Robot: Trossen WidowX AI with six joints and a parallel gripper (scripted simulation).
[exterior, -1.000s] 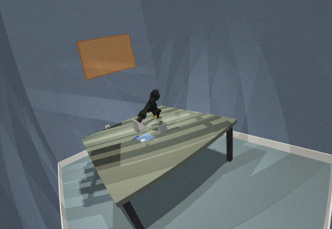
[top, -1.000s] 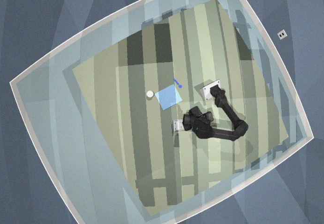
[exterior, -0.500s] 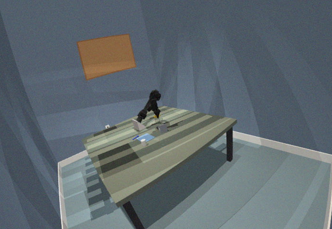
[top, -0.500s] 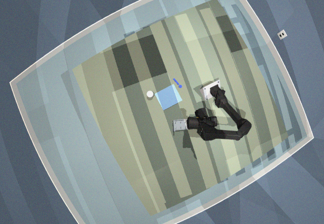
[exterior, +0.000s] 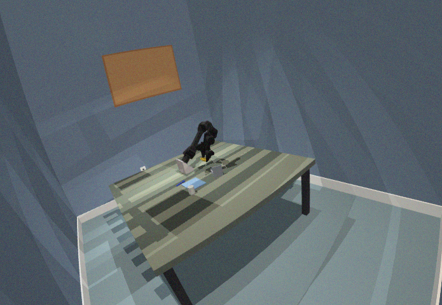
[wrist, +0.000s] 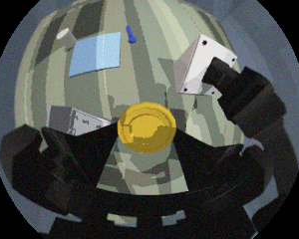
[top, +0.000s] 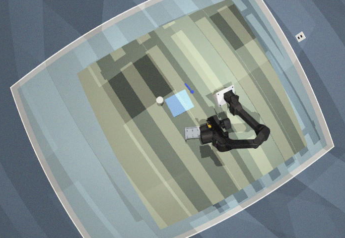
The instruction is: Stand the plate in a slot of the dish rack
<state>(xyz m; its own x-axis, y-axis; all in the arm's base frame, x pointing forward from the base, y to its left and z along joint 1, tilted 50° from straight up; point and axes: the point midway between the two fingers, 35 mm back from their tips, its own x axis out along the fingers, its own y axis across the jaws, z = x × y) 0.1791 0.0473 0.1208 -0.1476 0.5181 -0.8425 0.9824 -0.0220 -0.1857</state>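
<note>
My gripper tip is 120 mm short of the grey dish rack, 60 mm above it and 10 mm to the right of it. Round my gripper tip: light blue mat: 200 mm to the right, 130 mm ahead, 80 mm below; then yellow plate: 10 mm above; then blue utensil: 250 mm to the right, 80 mm below, 30 mm ahead.
</note>
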